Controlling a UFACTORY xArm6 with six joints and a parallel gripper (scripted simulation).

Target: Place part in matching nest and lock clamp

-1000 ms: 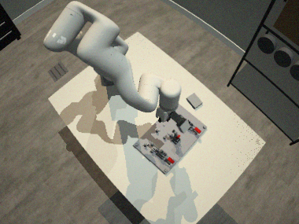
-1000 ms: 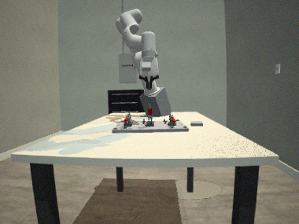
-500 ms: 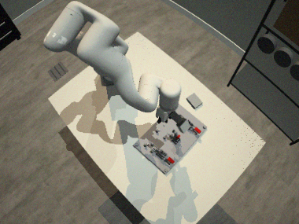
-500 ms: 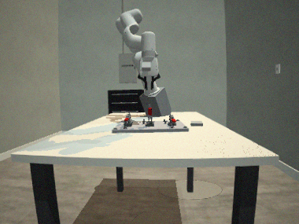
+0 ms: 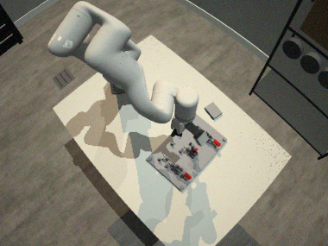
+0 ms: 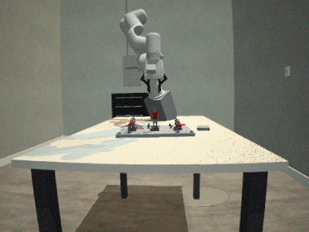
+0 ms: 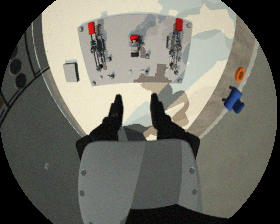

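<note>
Right now the grey block part is 250 mm to the left of my hand, 210 mm below it and 50 mm ahead of it. Round my hand: grey fixture plate (210 mm below, 50 mm ahead, 10 mm to the right).
</note>
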